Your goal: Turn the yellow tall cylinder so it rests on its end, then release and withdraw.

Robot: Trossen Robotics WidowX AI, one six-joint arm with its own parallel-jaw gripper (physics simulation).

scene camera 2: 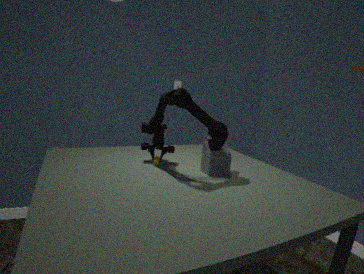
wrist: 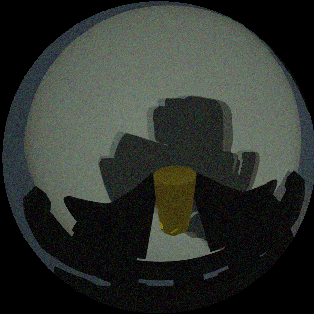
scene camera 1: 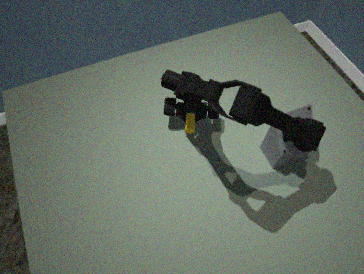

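Note:
Gripper visible, in the wrist view as well. Yellow tall cylinder in the pictures too.

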